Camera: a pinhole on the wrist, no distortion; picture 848 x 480 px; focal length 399.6 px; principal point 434.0 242.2 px. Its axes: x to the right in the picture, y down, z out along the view. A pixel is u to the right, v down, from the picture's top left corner.
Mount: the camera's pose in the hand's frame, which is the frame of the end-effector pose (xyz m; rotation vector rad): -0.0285 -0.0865 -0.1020 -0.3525 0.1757 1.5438
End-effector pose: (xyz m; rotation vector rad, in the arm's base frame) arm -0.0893 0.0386 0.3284 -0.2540 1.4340 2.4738
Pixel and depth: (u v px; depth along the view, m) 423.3 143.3 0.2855
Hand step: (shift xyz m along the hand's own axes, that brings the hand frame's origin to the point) 0.0104 0.0013 0.1761
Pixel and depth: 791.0 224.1 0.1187
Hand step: -0.0332 0.0529 -0.0251
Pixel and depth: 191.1 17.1 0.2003
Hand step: 0.0584 -0.1341 0.1385
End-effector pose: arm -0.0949 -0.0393 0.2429 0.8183 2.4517 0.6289
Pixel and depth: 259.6 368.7 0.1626
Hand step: -0.0993 -0.1003 0.0681
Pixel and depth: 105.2 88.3 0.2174
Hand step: 0.0261 -0.1826 0.1701
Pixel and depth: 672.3 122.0 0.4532
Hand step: 0.0650 0.3197 0.2491
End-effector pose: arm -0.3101 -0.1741 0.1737 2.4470 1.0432 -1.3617
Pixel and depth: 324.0 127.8 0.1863
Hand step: 0.0028 -0.0728 0.0955
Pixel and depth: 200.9 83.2 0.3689
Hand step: 0.0712 -0.1662 0.3312
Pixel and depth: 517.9 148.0 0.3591
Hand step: 0.0186 0.1042 0.2193
